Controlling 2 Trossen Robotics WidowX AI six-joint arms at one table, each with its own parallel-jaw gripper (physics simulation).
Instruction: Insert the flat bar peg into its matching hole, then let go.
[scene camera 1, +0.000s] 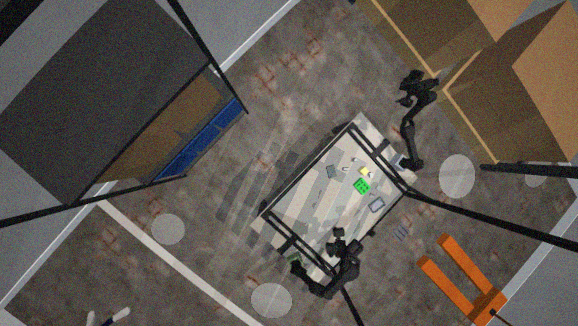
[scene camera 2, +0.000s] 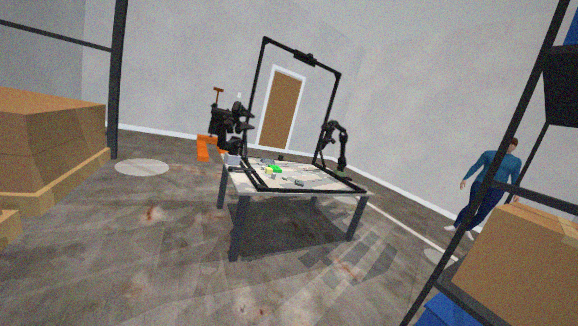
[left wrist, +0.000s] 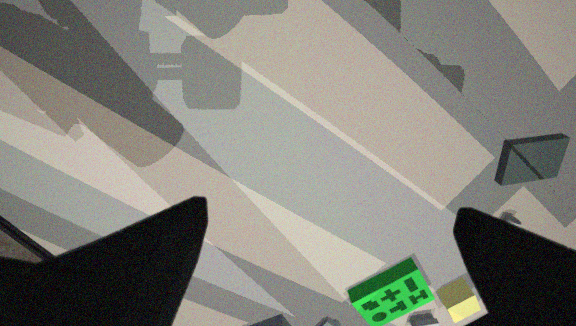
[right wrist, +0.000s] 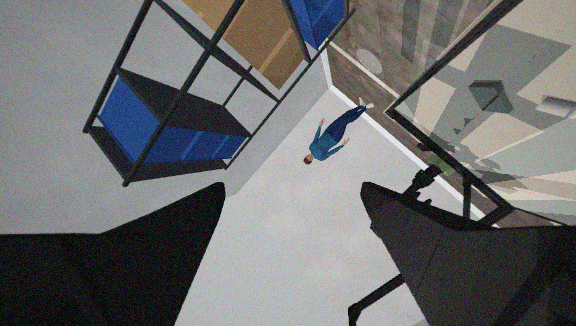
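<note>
A green board (scene camera 1: 361, 185) (scene camera 2: 275, 168) (left wrist: 390, 295) with several shaped holes lies on the table (scene camera 1: 300, 197) (scene camera 2: 333, 185). Several small grey pegs lie around it, such as one (scene camera 1: 345, 168) to its upper left; I cannot tell which is the flat bar. A yellow block (scene camera 1: 364, 171) (scene camera 2: 268, 170) lies next to the board. My left gripper (scene camera 1: 337, 231) (scene camera 2: 327, 137) is open and empty above the table's near end, well away from the board. My right gripper (scene camera 1: 403, 94) (scene camera 2: 250, 121) (right wrist: 294, 188) is open and empty, raised high beside the table and facing the room.
A black camera frame (scene camera 2: 333, 97) stands over the table. A dark grey plate (scene camera 1: 330, 171) (scene camera 2: 299, 182) and a grey tray (scene camera 1: 376, 204) lie on the table. A shelf rack (scene camera 1: 207, 55) with blue bins, orange blocks (scene camera 1: 433, 275) and a person (right wrist: 332, 136) are off the table.
</note>
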